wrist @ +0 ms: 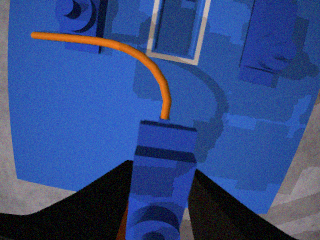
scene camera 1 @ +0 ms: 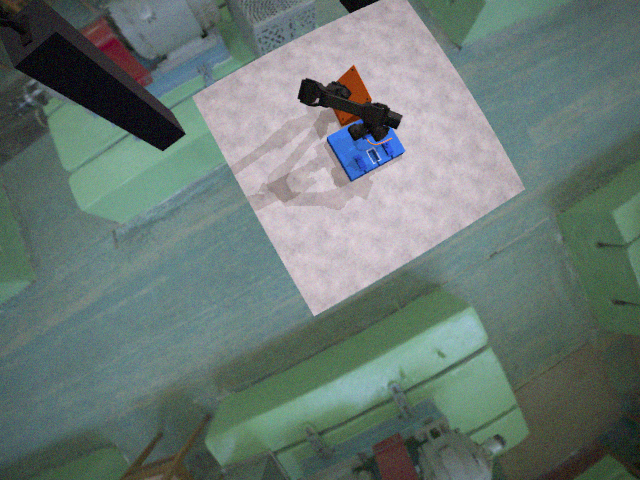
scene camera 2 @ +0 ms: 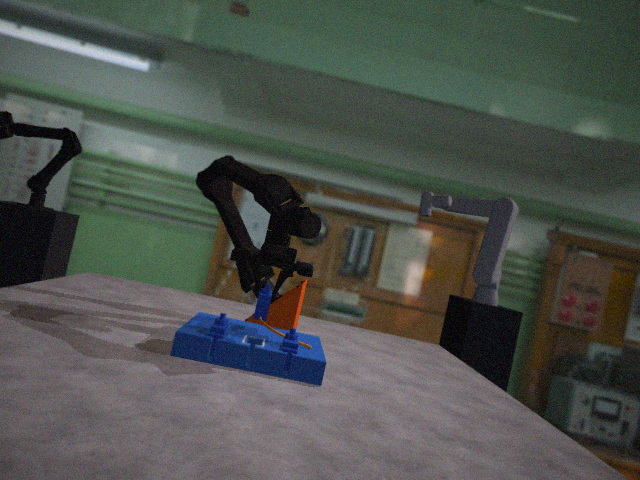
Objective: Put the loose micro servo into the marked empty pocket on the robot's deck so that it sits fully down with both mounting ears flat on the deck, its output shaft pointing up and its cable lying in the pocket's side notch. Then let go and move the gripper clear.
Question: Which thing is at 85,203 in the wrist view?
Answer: My gripper.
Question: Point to a blue robot deck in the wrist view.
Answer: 77,114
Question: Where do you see a blue robot deck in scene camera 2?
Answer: At 236,326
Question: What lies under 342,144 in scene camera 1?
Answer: A blue robot deck.
